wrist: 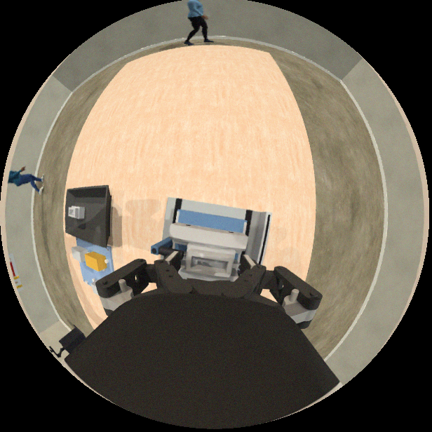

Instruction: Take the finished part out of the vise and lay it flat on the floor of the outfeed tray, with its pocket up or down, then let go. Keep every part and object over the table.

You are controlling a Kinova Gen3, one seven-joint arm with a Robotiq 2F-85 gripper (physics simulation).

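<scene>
The vise (207, 236) stands on the table at the lower middle of the wrist view, with a light grey jaw, a blue bed strip and a handle at its left. The light grey part (209, 263) sits in it below that jaw, its rectangular pocket facing the camera. My gripper (210, 261) is open, with one fingertip to the left and one to the right of the part; any contact cannot be made out. The near side of the part and vise is hidden by the gripper. A dark tray (96, 227), seemingly the outfeed tray, stands at the left with a small grey piece inside.
A blue plate (91, 274) with an orange block (96, 261) and a small grey block (79, 253) lies just below the tray. The table (200, 125) stretches away beyond the vise; its right edge runs to the right of the vise. Two people are beyond the table.
</scene>
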